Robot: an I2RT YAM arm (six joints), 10 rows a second.
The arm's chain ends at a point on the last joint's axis. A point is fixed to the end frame.
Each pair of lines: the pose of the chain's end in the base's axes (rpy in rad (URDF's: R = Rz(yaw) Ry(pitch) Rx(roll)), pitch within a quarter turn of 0, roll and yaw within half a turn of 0; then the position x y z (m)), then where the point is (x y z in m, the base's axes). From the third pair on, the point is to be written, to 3 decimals.
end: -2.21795, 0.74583, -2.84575, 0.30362, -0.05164, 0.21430
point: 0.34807 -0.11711 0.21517
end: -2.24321, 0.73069, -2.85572, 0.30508, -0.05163, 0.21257
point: 0.34998 -0.11679 0.21167
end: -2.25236, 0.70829, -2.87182, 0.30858, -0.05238, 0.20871
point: 0.353 -0.118 0.207
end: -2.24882, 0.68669, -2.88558, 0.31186, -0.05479, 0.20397
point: 0.355 -0.121 0.202
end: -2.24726, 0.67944, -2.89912, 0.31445, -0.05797, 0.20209
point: 0.357 -0.125 0.200
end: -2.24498, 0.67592, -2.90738, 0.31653, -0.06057, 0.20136
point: 0.358 -0.128 0.199
